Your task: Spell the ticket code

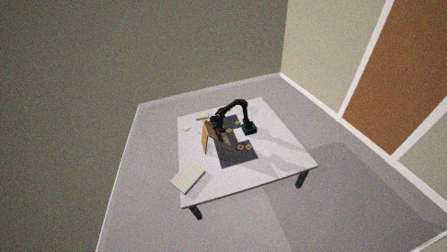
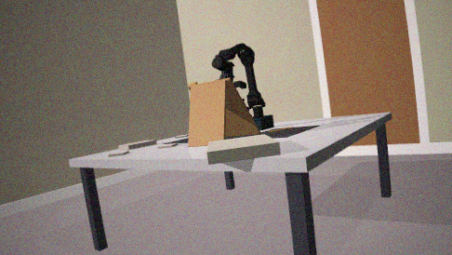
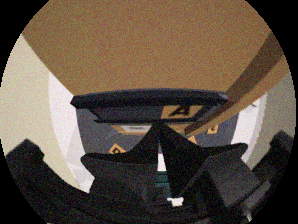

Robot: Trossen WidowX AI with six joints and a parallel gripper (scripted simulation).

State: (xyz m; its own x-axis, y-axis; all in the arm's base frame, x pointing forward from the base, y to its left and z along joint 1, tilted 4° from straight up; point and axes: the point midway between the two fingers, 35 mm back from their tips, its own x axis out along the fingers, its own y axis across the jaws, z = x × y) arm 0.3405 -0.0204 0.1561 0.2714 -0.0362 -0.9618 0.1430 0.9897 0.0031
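My gripper tip is now 15 cm past the orange letter tile, 17 cm to the right of it and 16 cm above it. Also, from my gripper tip: white ticket (4 cm behind, 5 cm to the left, 10 cm below); then cream book (47 cm ahead, 24 cm to the left, 15 cm below); then dark mat (16 cm behind, 2 cm to the right, 17 cm below).
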